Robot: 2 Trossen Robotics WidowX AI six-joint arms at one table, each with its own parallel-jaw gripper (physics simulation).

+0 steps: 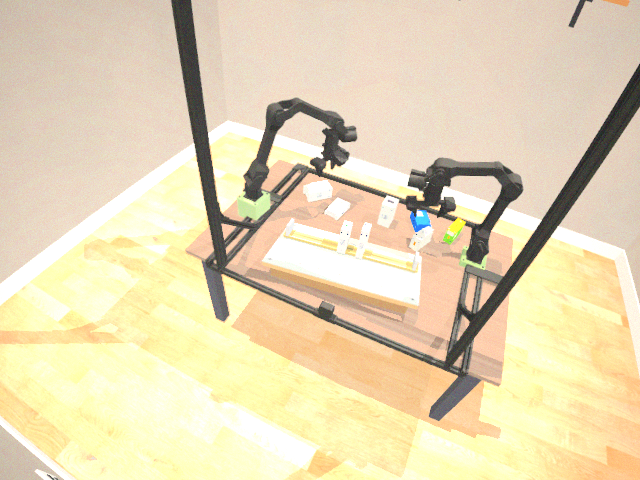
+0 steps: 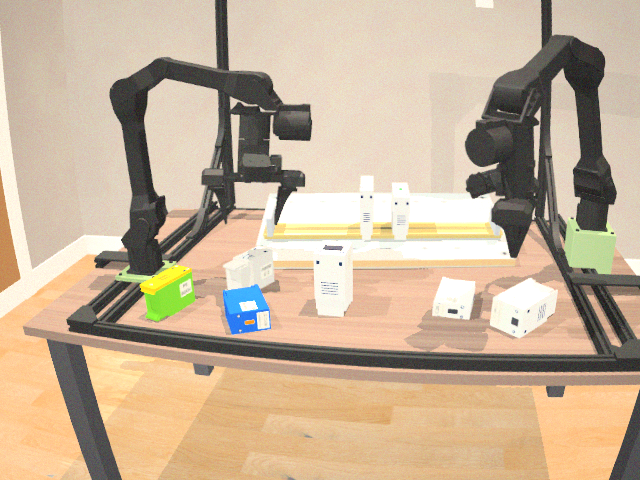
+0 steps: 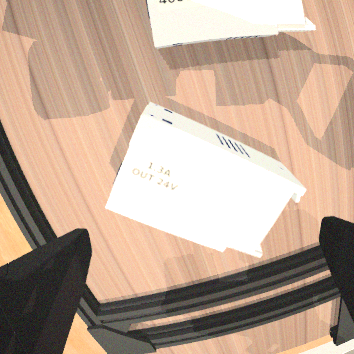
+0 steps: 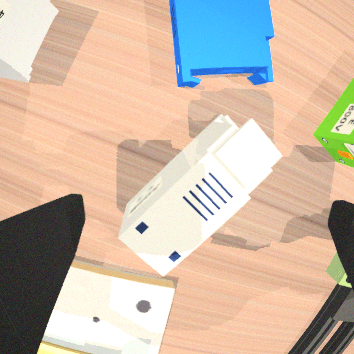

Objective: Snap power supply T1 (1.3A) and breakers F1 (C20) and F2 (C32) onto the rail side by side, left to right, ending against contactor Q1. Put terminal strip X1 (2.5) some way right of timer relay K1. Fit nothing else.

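Frame: origin at the left arm's base, x ahead, y left, z up, level; millimetres.
Seen in the pictures: left gripper, fingertip midpoint: (image 1: 325,173) (image 2: 516,248) (image 3: 207,236); right gripper, fingertip midpoint: (image 1: 426,217) (image 2: 250,224) (image 4: 212,211); left arm's base, link origin: (image 1: 253,195) (image 2: 591,226); right arm's base, link origin: (image 1: 474,257) (image 2: 145,268).
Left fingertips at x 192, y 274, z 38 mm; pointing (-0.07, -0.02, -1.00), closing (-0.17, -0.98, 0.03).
Pixels of each thing's top centre, then the offset from my left fingertips to it.
- Power supply T1, top centre: (image 3: 209,199) (image 2: 527,292) (image 1: 318,186) 29 mm back, 5 mm right, 82 mm down
- wider white box, top centre: (image 2: 333,246) (image 1: 390,201) 314 mm ahead, 8 mm left, 20 mm down
- pale block, top centre: (image 4: 203,200) (image 2: 247,256) (image 1: 424,232) 494 mm ahead, 34 mm right, 69 mm down
- blue block, top centre: (image 4: 224,7) (image 2: 244,298) (image 1: 421,218) 453 mm ahead, 84 mm left, 97 mm down
- green block with a yellow top, top centre: (image 2: 165,276) (image 1: 456,225) 604 mm ahead, 93 mm left, 68 mm down
Power supply T1 (image 1: 317,190) (image 2: 523,307) (image 3: 200,185), a white box marked 1.3A, lies on its side. Another white box (image 1: 337,208) (image 2: 454,298) (image 3: 225,22) lies beside it; its label is partly cut off. A wider white box (image 1: 387,211) (image 2: 333,281) stands upright. A pale block (image 1: 421,238) (image 2: 250,271) (image 4: 185,195) and a blue block (image 1: 420,221) (image 2: 247,310) (image 4: 222,40) are on the table. Two white modules (image 1: 345,237) (image 1: 363,240) stand apart on the rail (image 1: 387,258) (image 2: 439,229). My left gripper (image 1: 328,162) (image 3: 207,236) is open above T1. My right gripper (image 1: 429,210) (image 2: 251,219) (image 4: 212,211) is open above the pale block.
A green block with a yellow top (image 1: 453,231) (image 2: 169,293) (image 4: 342,130) is near the right arm's base. The white mounting board (image 1: 341,273) (image 4: 115,310) bears the rail, with an upright white end piece at each rail end. Black frame beams (image 2: 330,356) border the table.
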